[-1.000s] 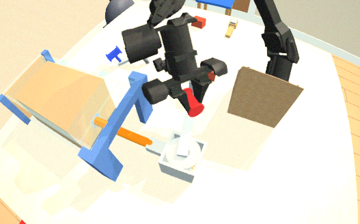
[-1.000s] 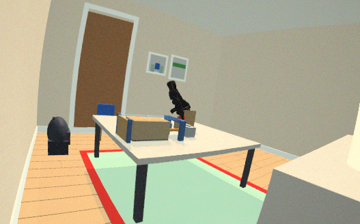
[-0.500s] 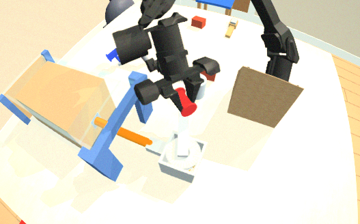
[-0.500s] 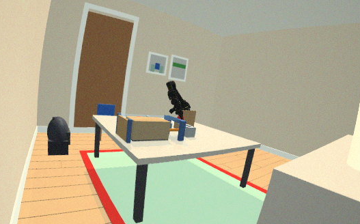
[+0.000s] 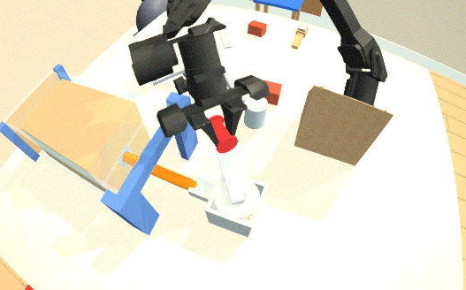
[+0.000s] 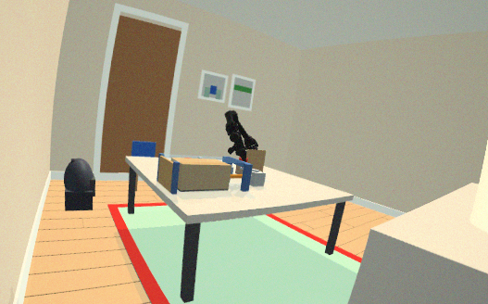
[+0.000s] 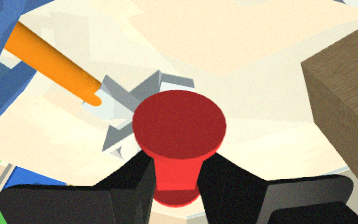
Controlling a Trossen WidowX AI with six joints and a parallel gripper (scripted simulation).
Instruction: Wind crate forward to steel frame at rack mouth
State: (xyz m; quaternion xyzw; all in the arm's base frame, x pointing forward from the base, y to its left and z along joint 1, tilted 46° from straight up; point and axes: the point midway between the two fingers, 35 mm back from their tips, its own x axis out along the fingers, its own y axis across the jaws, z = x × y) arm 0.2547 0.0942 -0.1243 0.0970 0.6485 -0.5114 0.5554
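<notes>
Now: gripper tip 30 mm above the winch handle, 20 mm to the right of it and 10 mm past it. From my gripper tip the other things lie so: grey winch 100 mm below, 60 mm to the left, 60 mm behind; blue steel frame 110 mm ahead, 60 mm to the left, 30 mm below; red spool-shaped grip 10 mm to the right, 10 mm ahead.
</notes>
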